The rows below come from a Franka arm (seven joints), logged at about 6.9 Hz.
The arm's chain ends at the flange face. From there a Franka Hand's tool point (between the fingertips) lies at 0.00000 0.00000 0.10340 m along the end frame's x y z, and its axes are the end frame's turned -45 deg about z.
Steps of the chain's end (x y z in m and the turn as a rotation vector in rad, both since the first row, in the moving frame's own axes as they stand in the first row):
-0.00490, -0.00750, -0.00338, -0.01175, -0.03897, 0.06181
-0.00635, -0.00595, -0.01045, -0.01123, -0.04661, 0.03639
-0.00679, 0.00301, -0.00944, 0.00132, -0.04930, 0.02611
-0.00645, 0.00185, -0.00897, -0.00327, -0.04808, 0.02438
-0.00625, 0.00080, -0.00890, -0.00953, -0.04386, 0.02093
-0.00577, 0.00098, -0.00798, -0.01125, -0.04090, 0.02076
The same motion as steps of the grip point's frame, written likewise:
-0.00181, -0.01087, -0.00347, 0.01925, -0.03586, 0.06181
-0.00446, -0.01136, -0.01057, 0.02502, -0.04090, 0.03639
-0.01039, -0.00642, -0.00957, 0.03579, -0.03393, 0.02611
-0.00958, -0.00657, -0.00909, 0.03169, -0.03631, 0.02438
-0.00886, -0.00640, -0.00900, 0.02427, -0.03775, 0.02093
-0.00856, -0.00559, -0.00807, 0.02097, -0.03688, 0.02076

